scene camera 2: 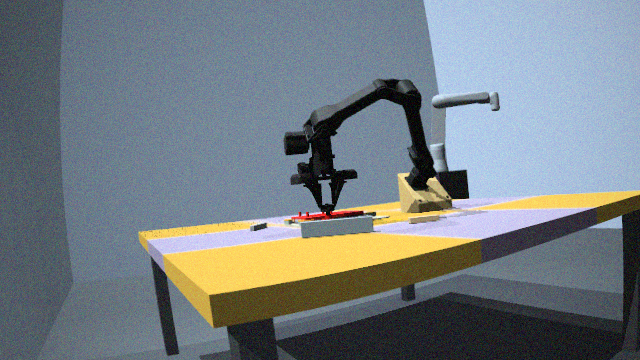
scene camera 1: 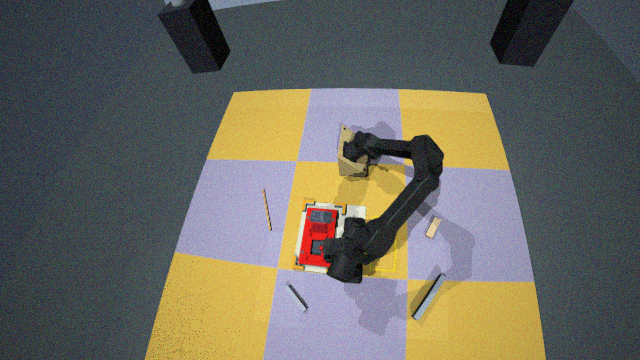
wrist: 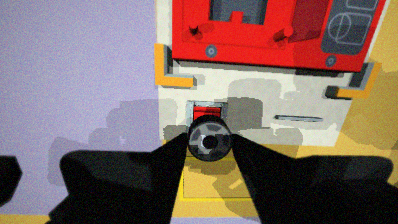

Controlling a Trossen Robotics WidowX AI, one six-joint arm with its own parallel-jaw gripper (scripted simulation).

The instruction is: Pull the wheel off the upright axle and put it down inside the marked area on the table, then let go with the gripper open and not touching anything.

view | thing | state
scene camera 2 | gripper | -
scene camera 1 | red fixture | -
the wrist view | gripper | -
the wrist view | red fixture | -
